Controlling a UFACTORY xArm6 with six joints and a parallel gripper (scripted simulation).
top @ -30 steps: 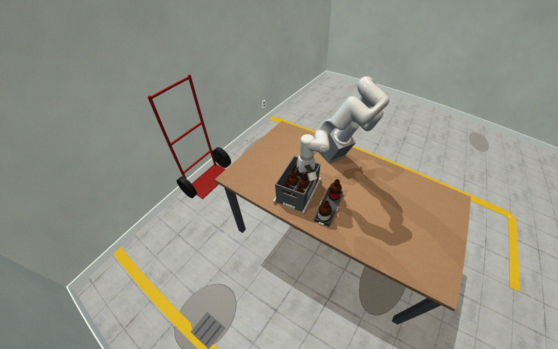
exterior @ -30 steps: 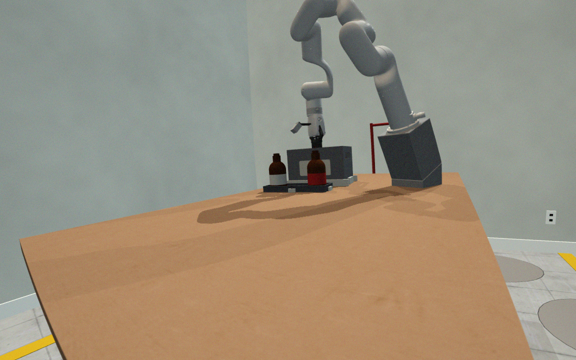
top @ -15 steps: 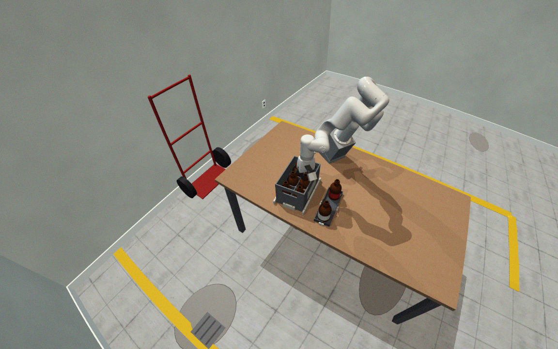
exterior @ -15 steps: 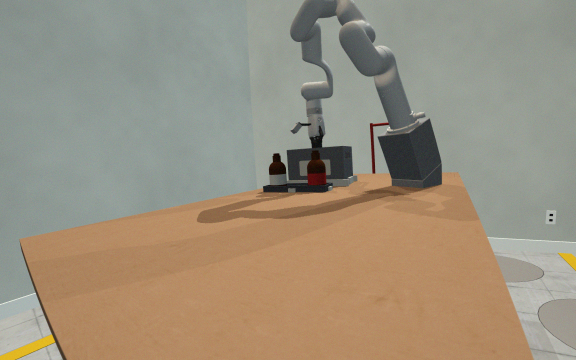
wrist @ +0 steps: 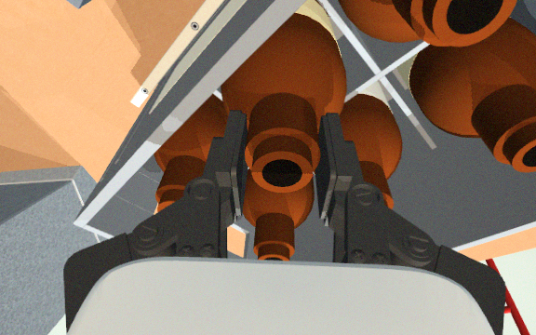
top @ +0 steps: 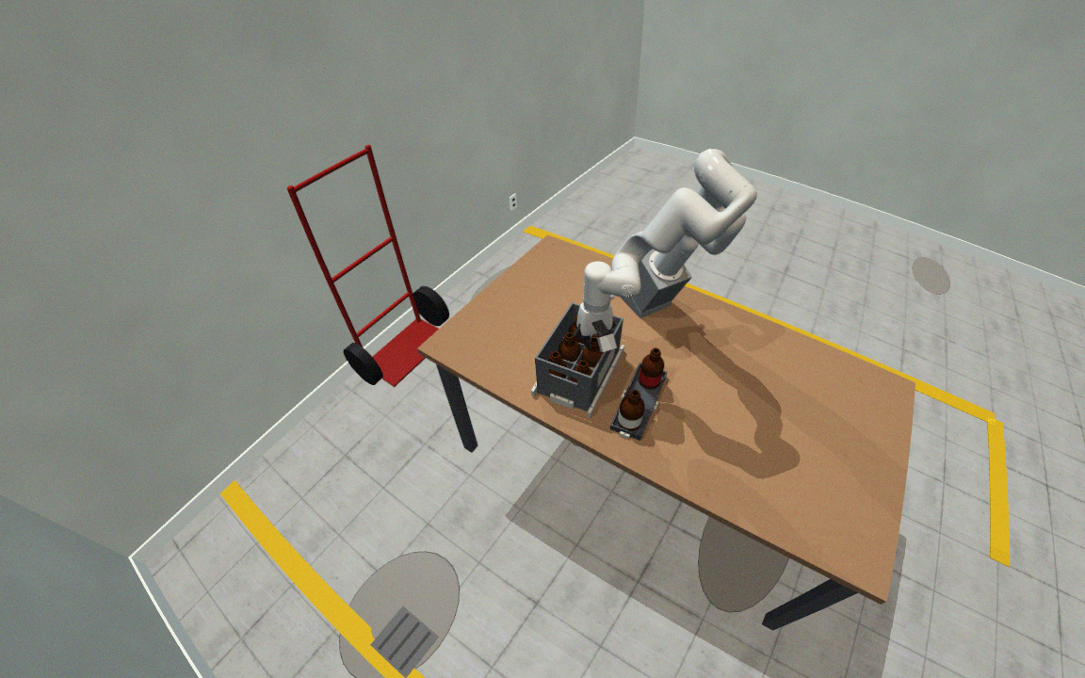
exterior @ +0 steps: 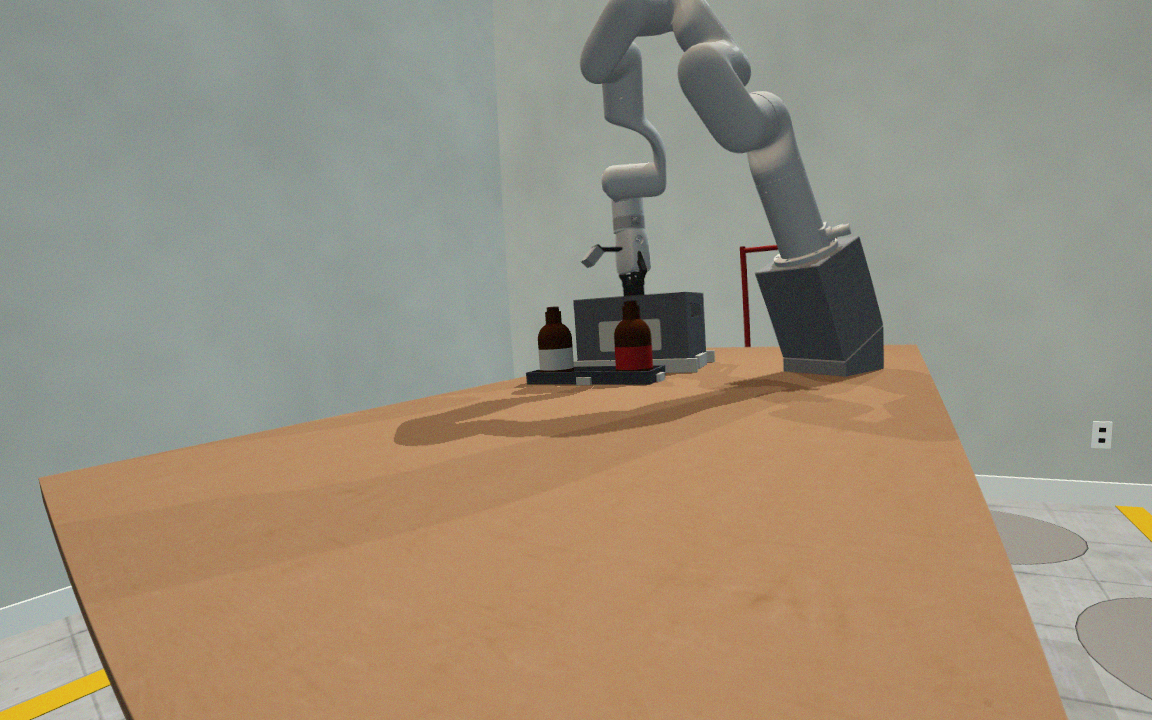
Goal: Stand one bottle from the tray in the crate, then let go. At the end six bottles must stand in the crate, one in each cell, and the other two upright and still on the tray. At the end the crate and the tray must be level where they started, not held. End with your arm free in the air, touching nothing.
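My gripper is now 1 cm short of the grey crate, 4 cm to the left of it and 9 cm above it. Also, from my hand: dark tray 1 cm behind, 18 cm to the left, 17 cm below.
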